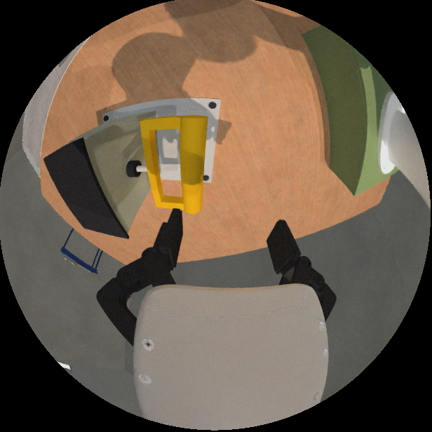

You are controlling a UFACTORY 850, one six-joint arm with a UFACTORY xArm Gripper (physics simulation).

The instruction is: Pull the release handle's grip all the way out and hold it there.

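Note:
The release handle is a yellow frame whose thick round grip (193,160) is on its right side. It stands on a pale grey base plate (212,135) with dark bolts, beside a grey-green housing (112,175) with a black face. A short pale rod with a black knob (133,168) shows between housing and frame. My gripper (229,226) is wide open and empty. The left fingertip shows just below the lower end of the yellow frame; whether it touches is hard to tell. The right fingertip is well to the right. The grip is not between the fingers.
A wooden table top (265,125) carries the handle unit. A green block (345,115) stands at the right, with the white robot base (415,145) on it. A blue-framed object (80,261) is on the grey floor at the lower left. Arm shadows fall across the table's upper part.

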